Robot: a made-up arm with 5 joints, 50 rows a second.
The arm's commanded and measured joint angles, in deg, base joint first. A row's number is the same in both.
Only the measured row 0 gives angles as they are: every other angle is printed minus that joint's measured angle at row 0.
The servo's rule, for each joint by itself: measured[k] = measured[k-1] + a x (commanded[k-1-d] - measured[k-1]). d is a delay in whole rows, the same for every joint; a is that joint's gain. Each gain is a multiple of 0.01, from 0.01 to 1. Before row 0 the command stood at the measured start. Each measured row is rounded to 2 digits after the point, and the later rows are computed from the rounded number. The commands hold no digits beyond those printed.
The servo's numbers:
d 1
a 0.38 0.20 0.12 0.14 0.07
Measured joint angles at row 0: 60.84 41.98 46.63 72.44 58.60
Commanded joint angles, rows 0 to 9: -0.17 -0.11 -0.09 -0.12 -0.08; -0.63 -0.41 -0.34 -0.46 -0.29; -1.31 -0.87 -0.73 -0.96 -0.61; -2.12 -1.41 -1.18 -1.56 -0.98; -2.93 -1.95 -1.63 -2.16 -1.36; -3.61 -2.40 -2.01 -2.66 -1.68; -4.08 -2.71 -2.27 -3.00 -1.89; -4.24 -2.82 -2.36 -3.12 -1.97; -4.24 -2.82 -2.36 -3.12 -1.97; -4.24 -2.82 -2.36 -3.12 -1.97
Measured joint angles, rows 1 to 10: 0.00 0.00 0.00 0.00 0.00; -0.06 -0.02 -0.01 -0.02 -0.01; -0.28 -0.10 -0.05 -0.08 -0.03; -0.67 -0.25 -0.13 -0.20 -0.07; -1.22 -0.48 -0.26 -0.39 -0.13; -1.87 -0.77 -0.42 -0.64 -0.22; -2.53 -1.10 -0.61 -0.92 -0.32; -3.12 -1.42 -0.81 -1.21 -0.43; -3.55 -1.70 -1.00 -1.48 -0.54; -3.81 -1.92 -1.16 -1.71 -0.64
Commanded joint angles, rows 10 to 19: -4.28 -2.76 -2.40 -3.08 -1.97; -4.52 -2.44 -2.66 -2.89 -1.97; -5.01 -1.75 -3.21 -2.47 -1.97; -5.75 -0.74 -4.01 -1.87 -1.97; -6.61 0.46 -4.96 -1.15 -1.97; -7.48 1.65 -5.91 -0.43 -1.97; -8.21 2.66 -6.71 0.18 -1.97; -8.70 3.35 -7.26 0.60 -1.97; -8.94 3.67 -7.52 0.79 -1.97; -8.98 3.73 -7.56 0.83 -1.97
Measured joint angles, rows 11 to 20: -3.97 -2.10 -1.30 -1.91 -0.73; -4.09 -2.23 -1.43 -2.07 -0.82; -4.25 -2.27 -1.58 -2.18 -0.90; -4.54 -2.17 -1.78 -2.22 -0.97; -5.00 -1.88 -2.05 -2.17 -1.04; -5.61 -1.41 -2.40 -2.03 -1.11; -6.32 -0.80 -2.82 -1.81 -1.17; -7.04 -0.11 -3.29 -1.53 -1.23; -7.67 0.58 -3.77 -1.23 -1.28; -8.15 1.20 -4.22 -0.95 -1.33
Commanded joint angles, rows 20 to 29: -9.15 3.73 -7.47 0.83 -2.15; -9.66 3.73 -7.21 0.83 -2.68; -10.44 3.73 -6.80 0.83 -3.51; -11.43 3.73 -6.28 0.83 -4.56; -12.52 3.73 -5.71 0.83 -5.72; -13.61 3.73 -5.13 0.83 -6.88; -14.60 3.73 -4.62 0.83 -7.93; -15.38 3.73 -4.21 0.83 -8.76; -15.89 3.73 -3.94 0.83 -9.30; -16.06 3.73 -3.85 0.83 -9.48
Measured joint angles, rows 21 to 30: -8.47 1.71 -4.62 -0.70 -1.37; -8.73 2.11 -4.96 -0.49 -1.42; -9.08 2.43 -5.23 -0.31 -1.51; -9.60 2.69 -5.42 -0.15 -1.65; -10.30 2.90 -5.52 -0.01 -1.85; -11.14 3.07 -5.54 0.11 -2.12; -12.08 3.20 -5.49 0.21 -2.45; -13.04 3.31 -5.39 0.30 -2.83; -13.93 3.39 -5.25 0.37 -3.25; -14.67 3.46 -5.09 0.43 -3.67
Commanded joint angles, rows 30 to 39: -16.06 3.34 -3.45 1.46 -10.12; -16.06 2.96 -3.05 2.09 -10.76; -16.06 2.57 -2.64 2.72 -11.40; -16.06 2.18 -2.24 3.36 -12.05; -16.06 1.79 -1.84 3.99 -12.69; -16.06 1.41 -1.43 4.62 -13.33; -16.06 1.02 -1.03 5.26 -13.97; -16.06 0.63 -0.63 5.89 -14.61; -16.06 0.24 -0.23 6.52 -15.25; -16.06 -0.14 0.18 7.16 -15.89
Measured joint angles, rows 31 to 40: -15.20 3.51 -4.94 0.49 -4.08; -15.53 3.48 -4.76 0.63 -4.50; -15.73 3.38 -4.55 0.83 -4.94; -15.86 3.22 -4.32 1.09 -5.39; -15.94 3.01 -4.07 1.41 -5.86; -15.99 2.77 -3.80 1.77 -6.34; -16.02 2.50 -3.52 2.17 -6.83; -16.04 2.20 -3.22 2.60 -7.33; -16.05 1.89 -2.91 3.06 -7.84; -16.05 1.56 -2.59 3.54 -8.36
